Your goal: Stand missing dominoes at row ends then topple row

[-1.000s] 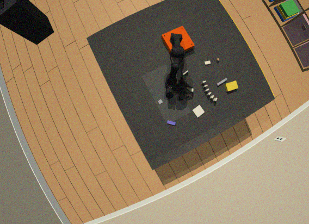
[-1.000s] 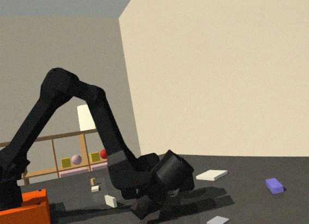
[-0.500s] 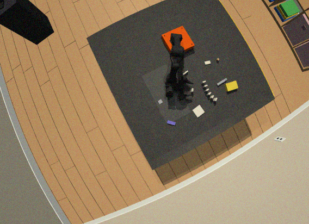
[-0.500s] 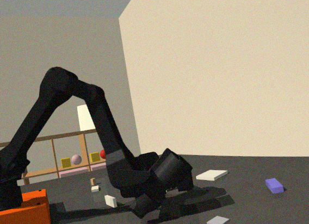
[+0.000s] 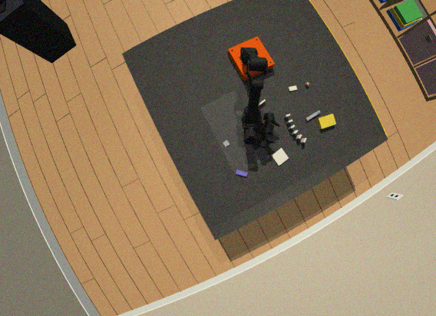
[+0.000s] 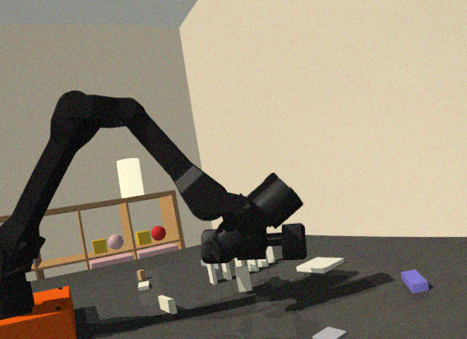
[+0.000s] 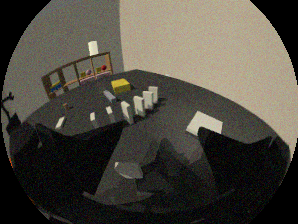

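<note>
The small tan cube lies 35 cm to the left of my gripper tip, 16 cm behind it and 6 cm below it. The rest, counted from my gripper tip: white tile: 12 cm ahead, 6 cm below, 4 cm to the right; grey bar: 27 cm to the left, 6 cm below, 2 cm ahead; small grey tile: 26 cm to the right, 10 cm behind, 7 cm below.
</note>
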